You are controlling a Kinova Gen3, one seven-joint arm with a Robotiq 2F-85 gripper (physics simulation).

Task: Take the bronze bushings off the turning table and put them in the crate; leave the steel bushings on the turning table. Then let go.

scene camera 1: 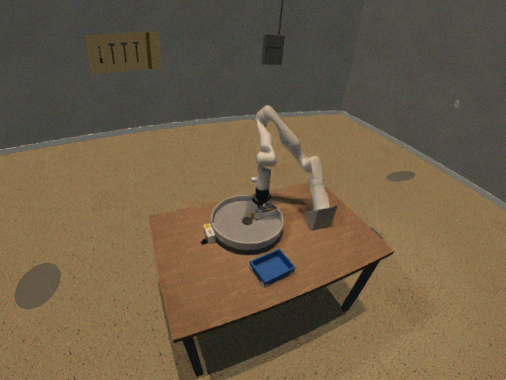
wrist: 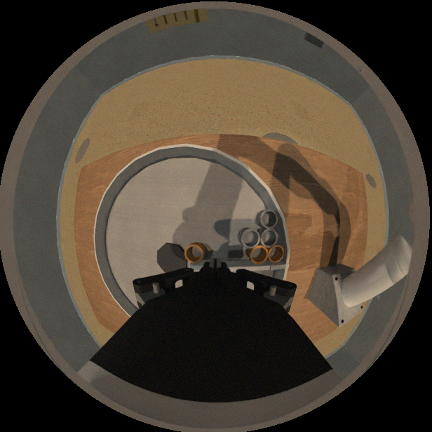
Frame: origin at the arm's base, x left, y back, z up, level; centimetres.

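Where they show: gripper, between the fingertips: [scene camera 1: 259, 208]; arm's base, origin of its link: [scene camera 1: 321, 208].
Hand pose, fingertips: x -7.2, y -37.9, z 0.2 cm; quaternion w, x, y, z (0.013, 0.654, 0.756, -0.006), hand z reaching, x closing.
Observation:
Each offset is from my fingertips to the centre of the thing. "spot": to the spot under its first point.
The grey turning table @[dy -8.1, dx +2.7, dz -6.1 cm] [scene camera 1: 229, 220] [wrist: 145, 210] has a raised rim. In the wrist view, one bronze bushing [wrist: 187, 253] stands near its middle, just ahead and left of the fingertips. Two more, a bronze bushing [wrist: 259, 262] and another bronze bushing [wrist: 282, 254], stand side by side near the right rim. Three steel bushings [wrist: 268, 211] [wrist: 242, 237] [wrist: 269, 244] are grouped beyond those two. My gripper [scene camera 1: 260, 206] [wrist: 214, 264] is shut and empty, pointing down over the turning table. The blue crate @[dy -3.5, dx +36.2, dz -8.8 cm] [scene camera 1: 272, 267] stands in front of the turning table; no bushing shows in it.
A dark hub @[dy -8.1, dx +2.7, dz -5.6 cm] [scene camera 1: 247, 220] [wrist: 171, 257] is at the turning table's middle. A pale bar @[dy +7.0, dx -1.5, dz -4.8 cm] [scene camera 1: 270, 210] [wrist: 260, 267] runs beside the bushings to the rim. A small white box @[spot: dy -31.4, dx +8.9, dz -5.5 cm] [scene camera 1: 209, 233] stands left of the turning table. The arm's grey base bracket [scene camera 1: 320, 218] [wrist: 325, 295] is on the right.

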